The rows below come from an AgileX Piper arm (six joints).
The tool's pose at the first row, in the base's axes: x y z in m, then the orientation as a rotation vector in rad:
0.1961 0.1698 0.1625 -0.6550 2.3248 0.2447
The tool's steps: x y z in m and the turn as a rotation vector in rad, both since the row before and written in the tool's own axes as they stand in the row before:
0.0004 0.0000 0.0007 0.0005 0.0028 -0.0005
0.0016 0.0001 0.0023 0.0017 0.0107 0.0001
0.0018 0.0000 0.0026 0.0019 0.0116 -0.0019
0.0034 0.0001 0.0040 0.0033 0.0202 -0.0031
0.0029 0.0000 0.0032 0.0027 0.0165 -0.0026
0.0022 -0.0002 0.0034 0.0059 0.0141 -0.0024
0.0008 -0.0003 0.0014 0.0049 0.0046 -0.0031
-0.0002 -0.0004 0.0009 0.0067 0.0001 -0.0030
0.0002 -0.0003 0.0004 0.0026 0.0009 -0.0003
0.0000 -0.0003 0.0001 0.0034 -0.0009 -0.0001
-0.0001 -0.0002 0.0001 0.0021 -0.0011 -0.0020
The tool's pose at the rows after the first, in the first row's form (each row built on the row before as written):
0.1963 0.1699 0.1617 -0.6561 2.3273 0.2431
0.1966 0.1702 0.1589 -0.6580 2.3375 0.2382
0.1969 0.1704 0.1558 -0.6623 2.3478 0.2319
0.1969 0.1705 0.1505 -0.6696 2.3658 0.2209
0.1968 0.1703 0.1462 -0.6756 2.3804 0.2118
0.1973 0.1703 0.1422 -0.6793 2.3926 0.1995
0.1977 0.1701 0.1406 -0.6819 2.3955 0.1909
0.1985 0.1701 0.1400 -0.6824 2.3940 0.1815
0.1987 0.1699 0.1396 -0.6818 2.3946 0.1780
0.1989 0.1697 0.1395 -0.6801 2.3935 0.1741
0.1991 0.1696 0.1395 -0.6812 2.3916 0.1711

